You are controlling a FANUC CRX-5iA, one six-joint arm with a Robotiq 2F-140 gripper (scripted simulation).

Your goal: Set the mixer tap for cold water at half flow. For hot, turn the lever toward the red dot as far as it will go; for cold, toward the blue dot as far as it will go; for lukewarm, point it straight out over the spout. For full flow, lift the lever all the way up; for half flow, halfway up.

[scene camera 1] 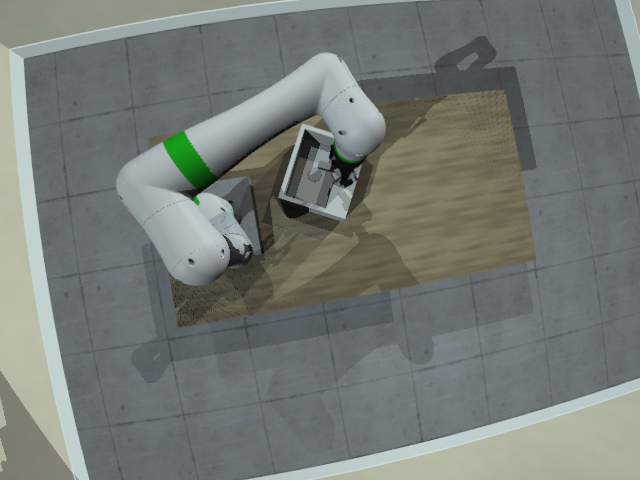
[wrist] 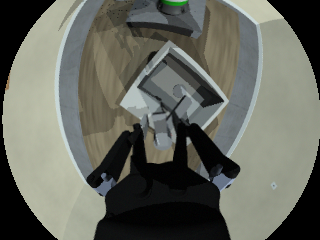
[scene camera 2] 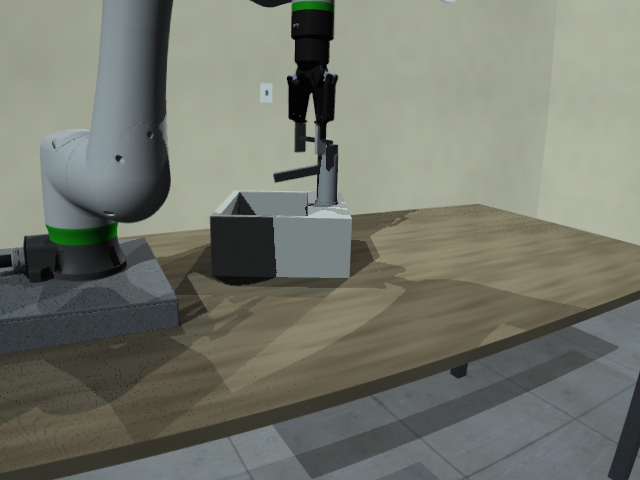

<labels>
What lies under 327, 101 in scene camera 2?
My gripper.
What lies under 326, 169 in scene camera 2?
A grey mixer tap.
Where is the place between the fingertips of my gripper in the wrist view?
160, 117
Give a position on a white sink box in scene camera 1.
303, 181
</labels>
